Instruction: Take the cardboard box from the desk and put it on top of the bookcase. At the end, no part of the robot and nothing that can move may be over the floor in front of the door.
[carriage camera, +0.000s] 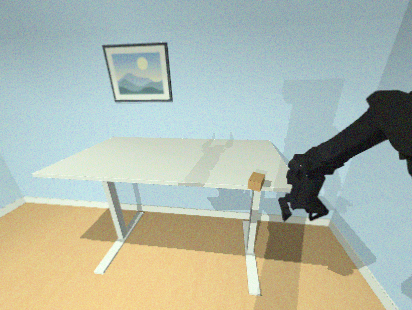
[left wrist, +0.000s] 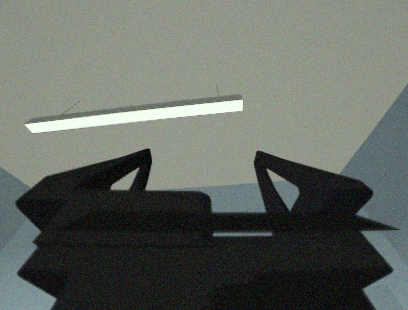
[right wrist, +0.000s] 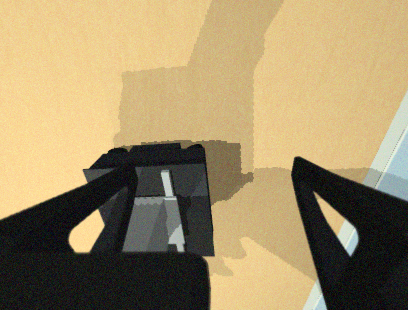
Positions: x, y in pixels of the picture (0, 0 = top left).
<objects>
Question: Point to the right gripper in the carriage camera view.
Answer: At 296, 219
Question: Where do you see a framed landscape picture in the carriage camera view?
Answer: At 140, 72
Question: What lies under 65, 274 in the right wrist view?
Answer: The right gripper.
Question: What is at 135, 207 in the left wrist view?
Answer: The left gripper.
</objects>
